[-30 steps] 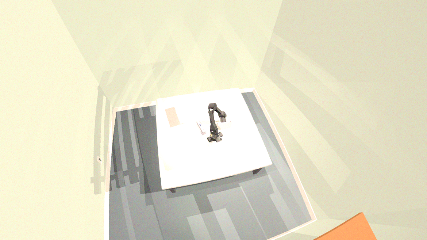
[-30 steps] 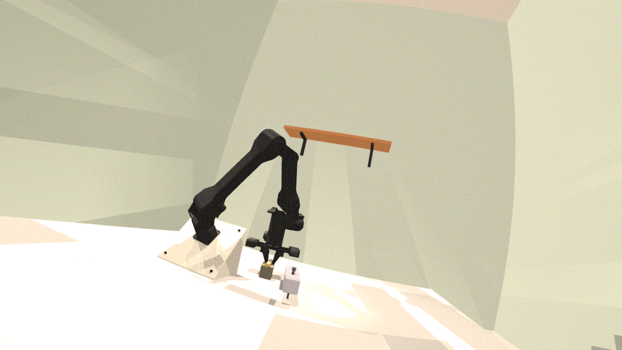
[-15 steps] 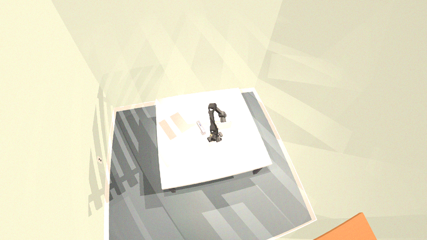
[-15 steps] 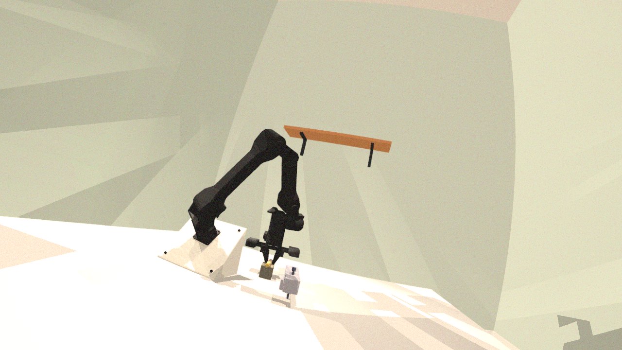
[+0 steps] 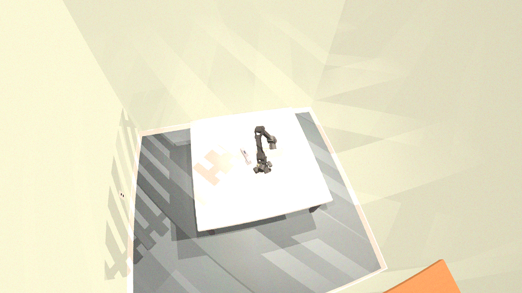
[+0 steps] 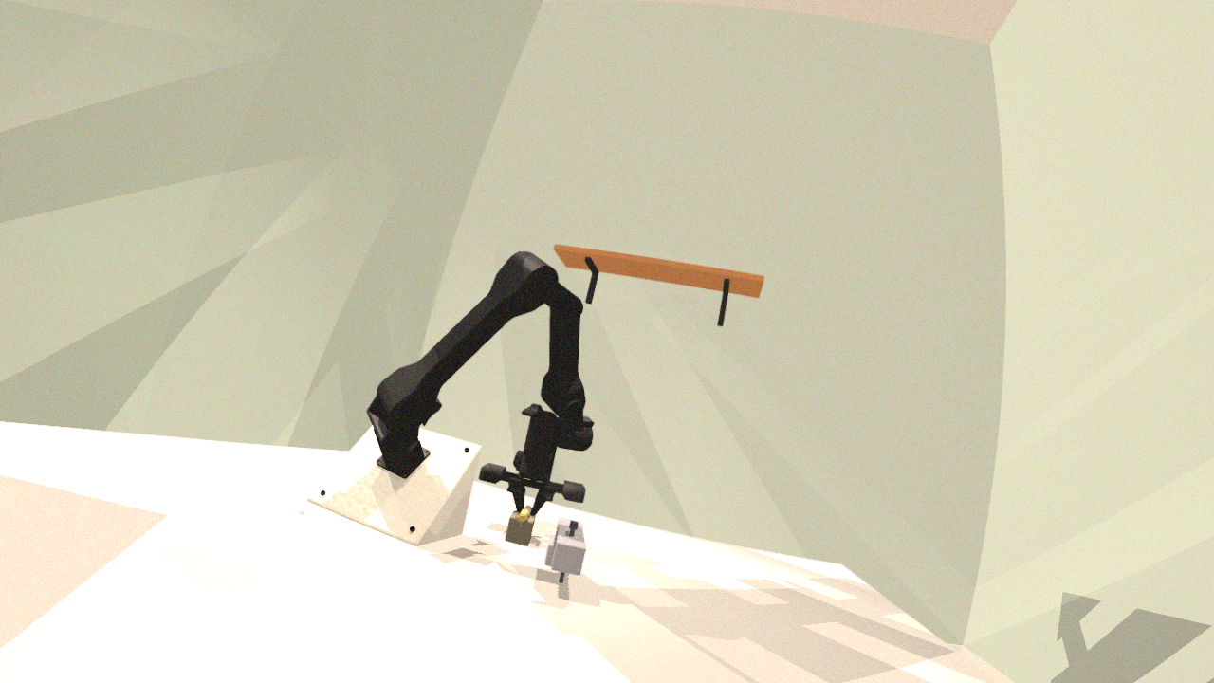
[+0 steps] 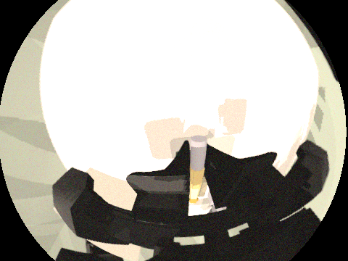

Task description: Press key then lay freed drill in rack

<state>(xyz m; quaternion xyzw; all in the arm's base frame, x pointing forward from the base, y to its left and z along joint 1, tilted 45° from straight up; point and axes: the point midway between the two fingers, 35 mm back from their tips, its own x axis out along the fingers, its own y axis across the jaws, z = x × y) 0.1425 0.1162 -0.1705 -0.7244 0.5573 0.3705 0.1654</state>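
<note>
The drill is 4 cm to the right of my gripper tip, 3 cm above it and 1 cm ahead of it. The rest, counted from my gripper tip: light grey box (18 cm to the right, 15 cm ahead, 3 cm above); rack (5 cm to the right, 2 cm ahead, 1 cm above); small dark key (20 cm to the right, 16 cm ahead, 4 cm above).
</note>
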